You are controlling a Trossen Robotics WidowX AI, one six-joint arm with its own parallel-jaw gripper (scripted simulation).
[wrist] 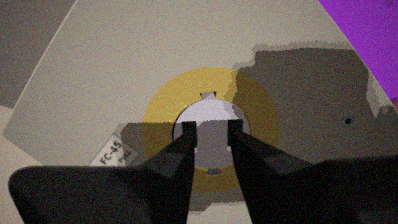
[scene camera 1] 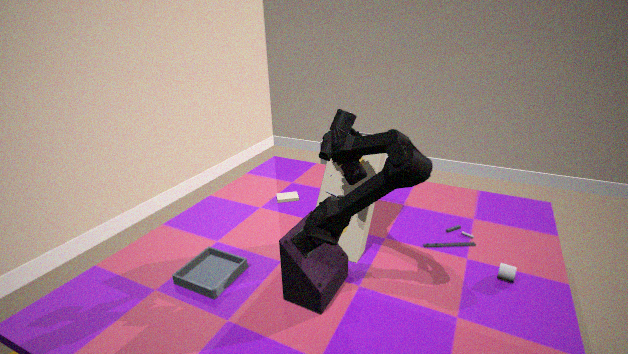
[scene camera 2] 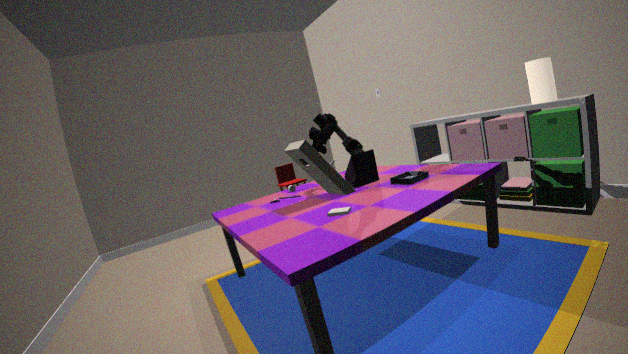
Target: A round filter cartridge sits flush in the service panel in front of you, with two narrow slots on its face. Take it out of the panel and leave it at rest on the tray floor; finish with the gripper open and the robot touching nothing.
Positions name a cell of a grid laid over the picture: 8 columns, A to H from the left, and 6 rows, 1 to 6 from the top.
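A round grey filter cartridge shows in the wrist view (E4). Scene camera 1 does not show the cartridge, hidden by my gripper; scene camera 2 misses the cartridge, hidden by a beige service panel.
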